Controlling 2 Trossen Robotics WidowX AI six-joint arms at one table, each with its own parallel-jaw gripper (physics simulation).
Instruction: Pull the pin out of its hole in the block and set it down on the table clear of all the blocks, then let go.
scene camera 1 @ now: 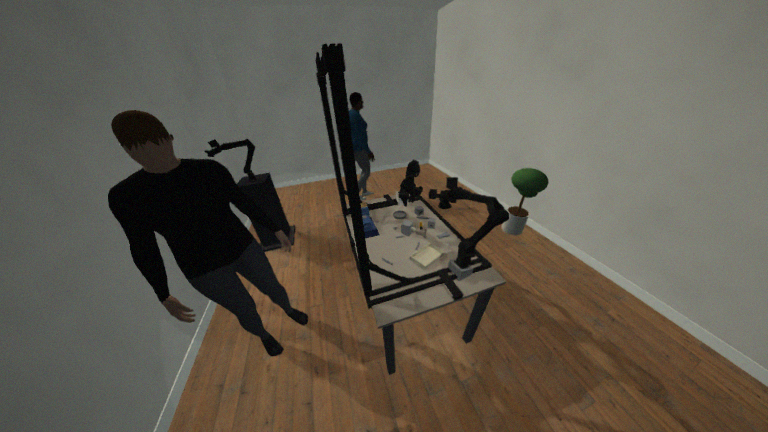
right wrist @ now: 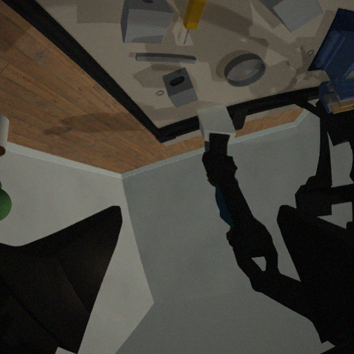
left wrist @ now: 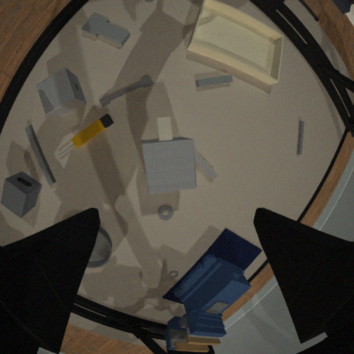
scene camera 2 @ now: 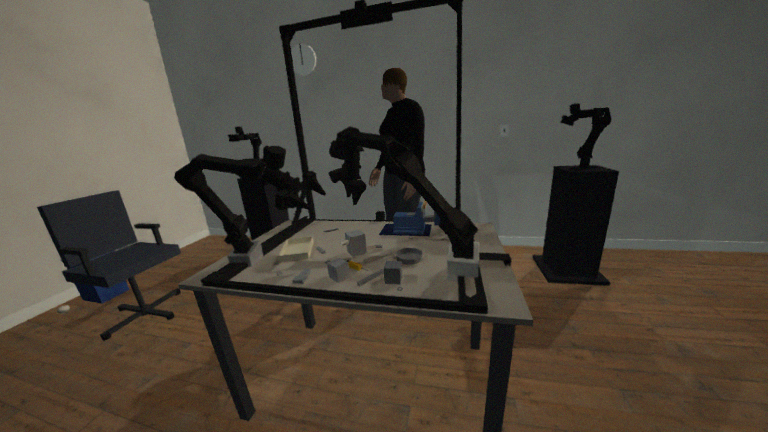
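Where they show: left gripper, fingertip midpoint: (scene camera 1: 409, 204) (scene camera 2: 351, 200); right gripper, fingertip midpoint: (scene camera 1: 437, 196) (scene camera 2: 317, 201); left arm's base at its link origin: (scene camera 2: 463, 251); right arm's base at its link origin: (scene camera 1: 461, 264) (scene camera 2: 243, 248).
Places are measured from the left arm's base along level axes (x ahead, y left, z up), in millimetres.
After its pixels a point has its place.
The grey block (scene camera 2: 356, 244) @(x 432, y -65, z -39 mm) (left wrist: 170, 166) stands near the middle of the table. The pale pin (scene camera 2: 345, 243) @(x 476, y -53, z -32 mm) (left wrist: 165, 128) sticks out sideways from one face of it; its inner end is hidden in the block. My left gripper (scene camera 2: 355, 197) @(x 439, y -79, z 146 mm) (left wrist: 178, 217) is open and empty, high above the table, pointing down; the block and pin show beyond its fingers, toward the upper middle of the left wrist view. My right gripper (scene camera 2: 315, 197) @(x 470, y 109, z 196 mm) (right wrist: 202, 214) is open and empty, raised at the left of scene camera 2, well away from the block; the pin does not show in the right wrist view.
Two other grey blocks (scene camera 2: 338, 269) @(x 409, y 138, z -41 mm) (scene camera 2: 392, 272) @(x 222, y 111, z -45 mm), a yellow-handled tool (scene camera 2: 354, 265) @(x 396, y 43, z -75 mm) (left wrist: 90, 134) and a round dish (scene camera 2: 409, 261) @(x 199, y -33, z -78 mm) lie nearby. A grey bar (left wrist: 206, 166) lies beside the pin's block. A cream tray (left wrist: 227, 70) and a blue object (left wrist: 215, 280) lie farther out.
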